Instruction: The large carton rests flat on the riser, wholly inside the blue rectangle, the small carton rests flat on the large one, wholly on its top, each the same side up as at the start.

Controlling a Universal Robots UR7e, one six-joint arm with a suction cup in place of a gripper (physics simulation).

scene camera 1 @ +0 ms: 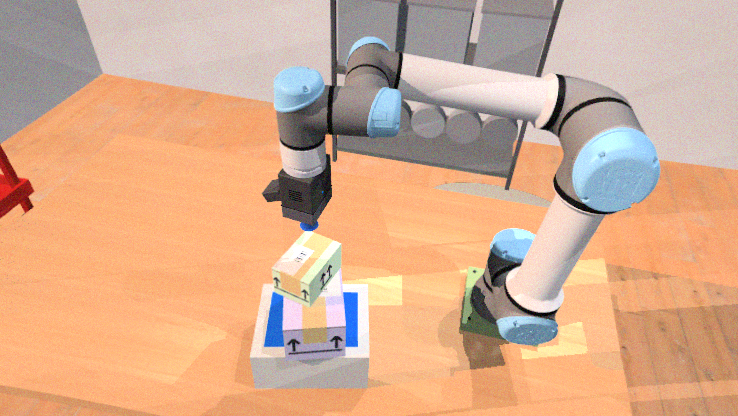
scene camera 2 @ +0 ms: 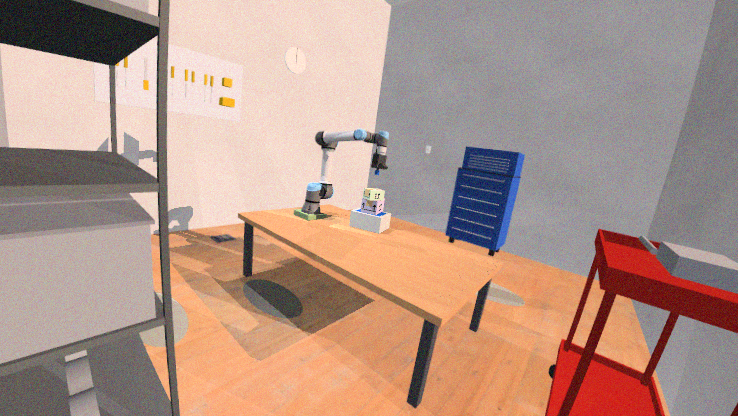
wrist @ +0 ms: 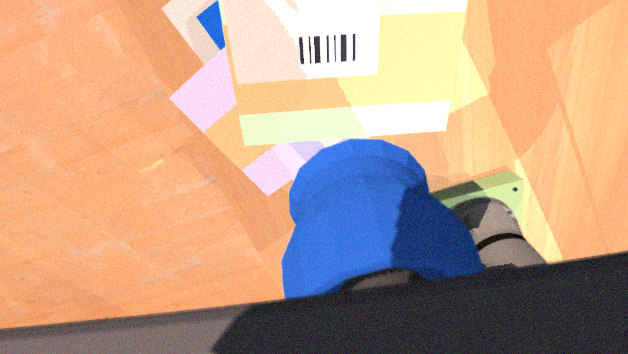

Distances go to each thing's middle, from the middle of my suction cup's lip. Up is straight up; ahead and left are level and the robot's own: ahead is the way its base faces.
Right now the small carton (scene camera 1: 307,267) is 16 cm below my suction cup, 2 cm to the right of it and 2 cm ahead of it. The rest, counted from my suction cup: riser (scene camera 1: 270,370) 36 cm below; then large carton (scene camera 1: 317,332) 25 cm below, 1 cm to the left, 1 cm behind.
